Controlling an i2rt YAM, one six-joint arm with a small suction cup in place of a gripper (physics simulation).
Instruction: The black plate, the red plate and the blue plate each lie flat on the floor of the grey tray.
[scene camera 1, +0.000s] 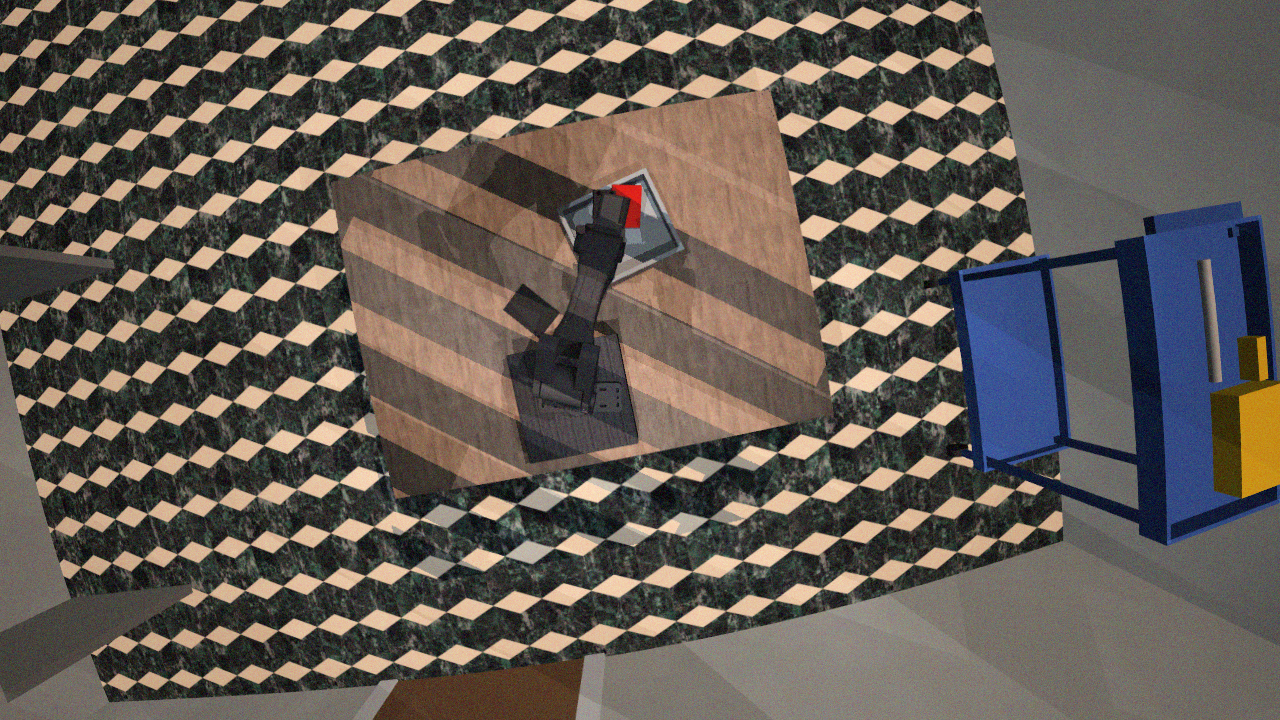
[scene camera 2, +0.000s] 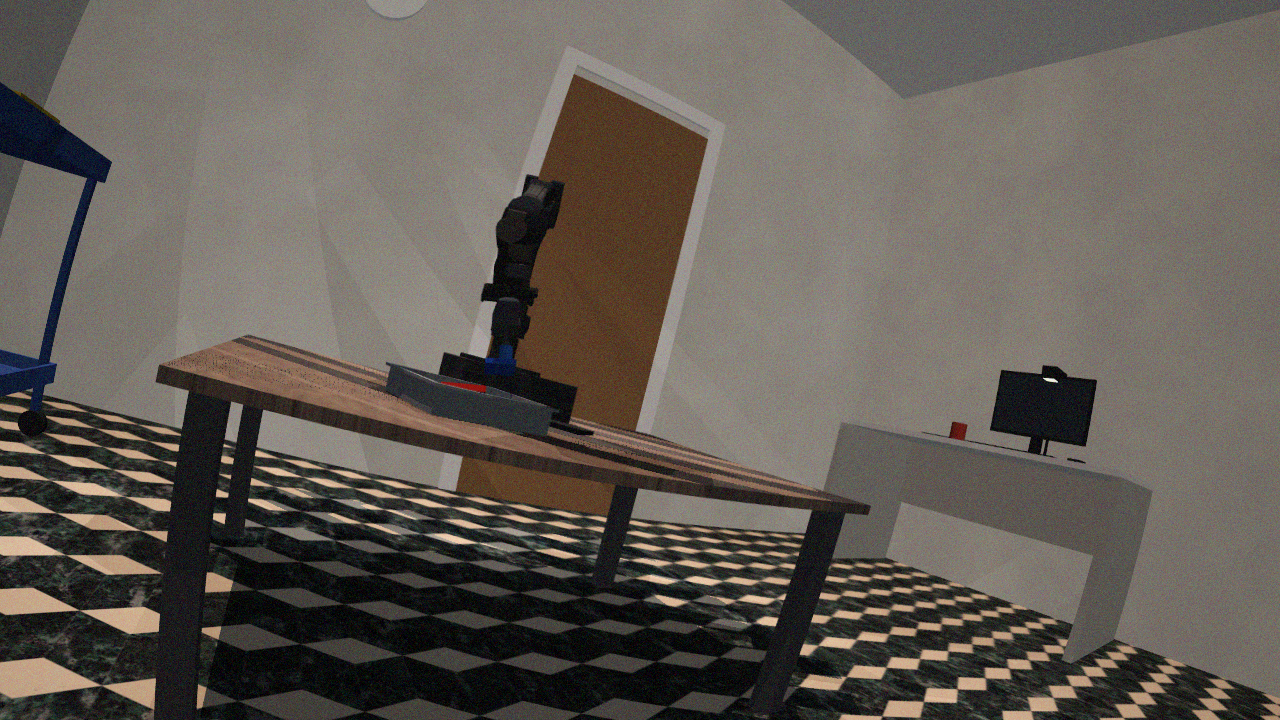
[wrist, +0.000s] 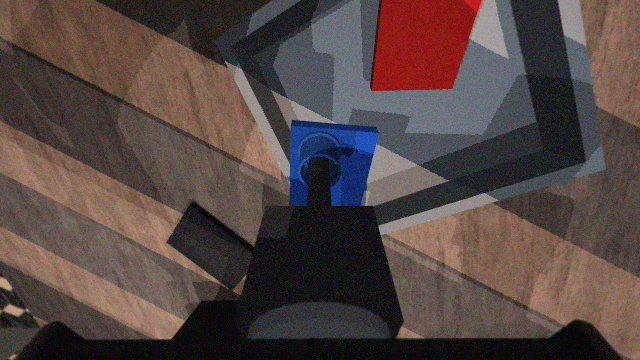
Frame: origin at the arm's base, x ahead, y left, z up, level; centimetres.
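Where they show: hand at its tool point: (scene camera 2: 505, 366) (wrist: 319, 143).
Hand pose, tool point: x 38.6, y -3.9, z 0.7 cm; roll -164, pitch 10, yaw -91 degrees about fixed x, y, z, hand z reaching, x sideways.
Observation:
Each offset is from my tool point to the top centre of the thing. Level surfaces: height alone.
My suction cup (scene camera 2: 506, 347) (wrist: 319, 171) is shut on the blue plate @[dx -2.8, dy -0.6, dz +1.8 cm] (scene camera 2: 497, 365) (wrist: 356, 172), which hangs level beneath it, above the left wall of the grey tray @[dx +2.7, dy -6.0, dz -4.8 cm] (scene camera 1: 648, 263) (scene camera 2: 487, 411) (wrist: 560, 100). In scene camera 1 the arm hides the cup and the blue plate. The red plate (scene camera 1: 632, 207) (scene camera 2: 467, 387) (wrist: 420, 50) lies flat inside the tray; in the wrist view its top end is cut off. The black plate @[dx -17.3, dy +17.3, dz -8.9 cm] (scene camera 1: 530, 309) (wrist: 212, 245) lies on the wooden table, left of the arm and outside the tray.
The arm's dark base (scene camera 1: 577, 429) stands on the wooden table @[dz -9.8 cm] (scene camera 1: 716, 134) (scene camera 2: 295, 385), on the side away from the tray. A blue cart (scene camera 1: 1011, 358) stands off to the right in scene camera 1. A desk (scene camera 2: 984, 501) with a monitor stands apart in scene camera 2.

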